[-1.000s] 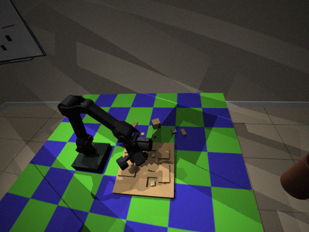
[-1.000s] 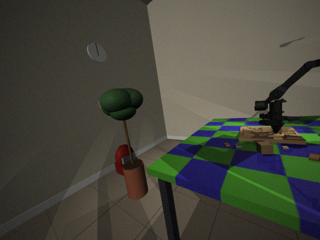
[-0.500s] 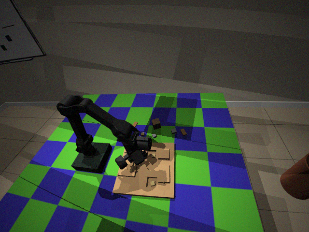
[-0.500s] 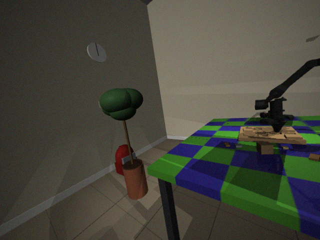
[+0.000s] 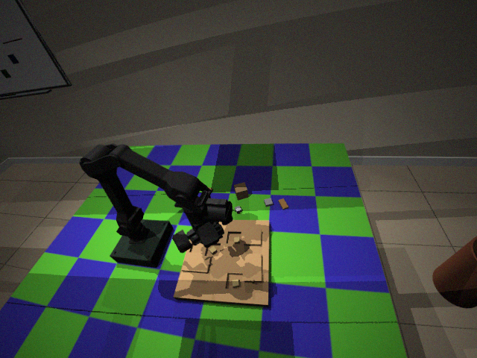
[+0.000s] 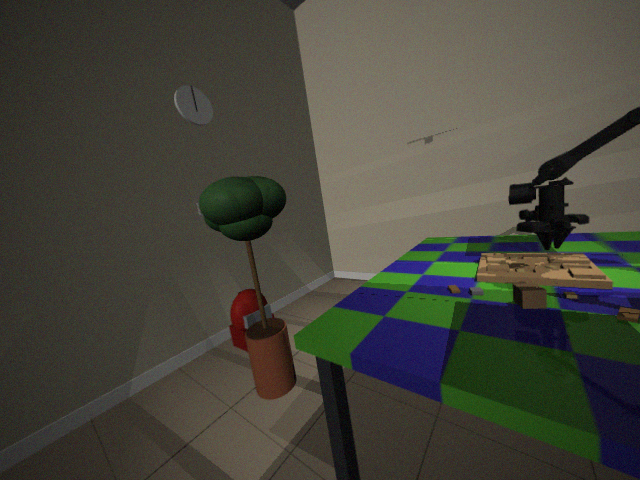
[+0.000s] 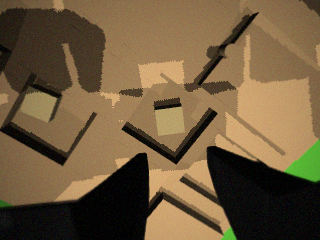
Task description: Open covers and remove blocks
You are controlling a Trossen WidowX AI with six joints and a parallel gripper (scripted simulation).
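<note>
Right now my gripper tip is 4 cm short of the tan puzzle board and 6 cm above it. The rest, counted from my gripper tip: brown cube 10 cm ahead, 27 cm to the left, 5 cm below; orange block 27 cm ahead, 20 cm to the left, 7 cm below.
</note>
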